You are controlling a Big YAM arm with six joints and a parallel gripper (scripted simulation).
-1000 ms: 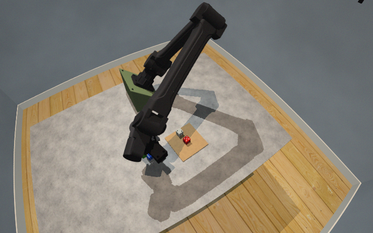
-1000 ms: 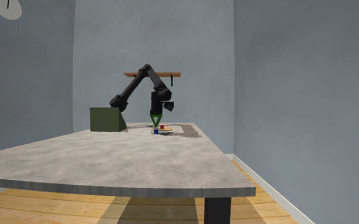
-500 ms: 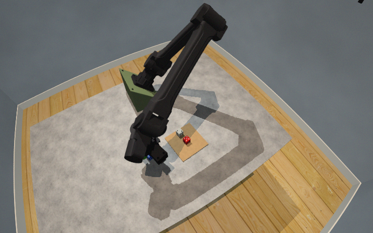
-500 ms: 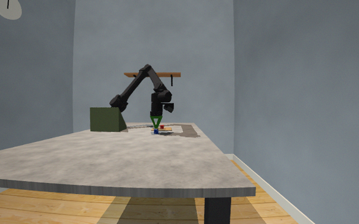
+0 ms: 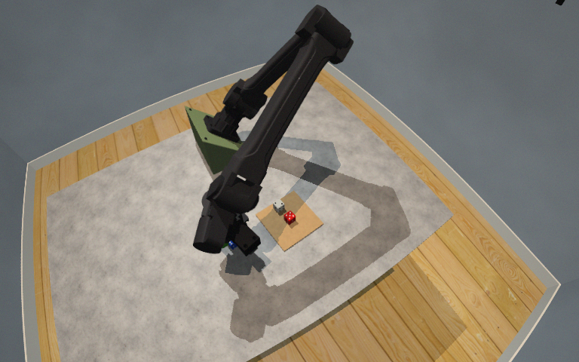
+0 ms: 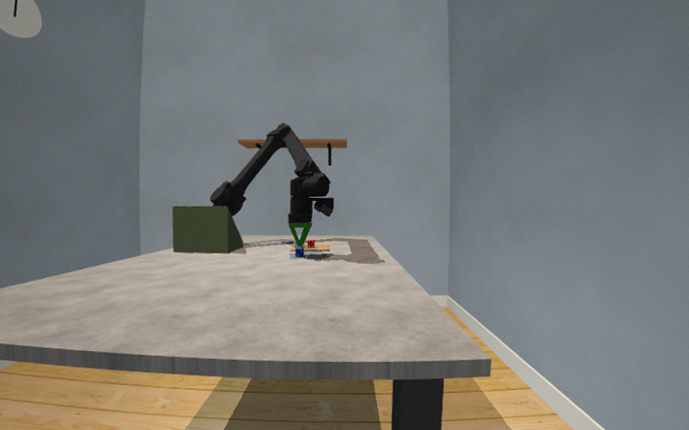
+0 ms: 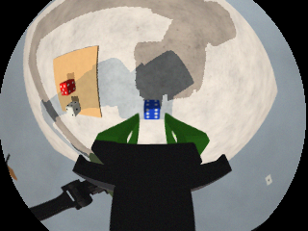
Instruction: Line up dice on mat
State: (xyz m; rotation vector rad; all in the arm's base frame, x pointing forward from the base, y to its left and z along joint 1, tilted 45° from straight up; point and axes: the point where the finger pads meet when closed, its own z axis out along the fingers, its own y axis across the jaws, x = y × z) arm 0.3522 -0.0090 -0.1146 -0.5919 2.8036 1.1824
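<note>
My gripper is now 3 cm above the blue die. Round my hand: red die (17 cm to the left, 3 cm below); then tan mat (1 cm behind, 17 cm to the left, 4 cm below); then white die (5 cm behind, 16 cm to the left, 3 cm below).
</note>
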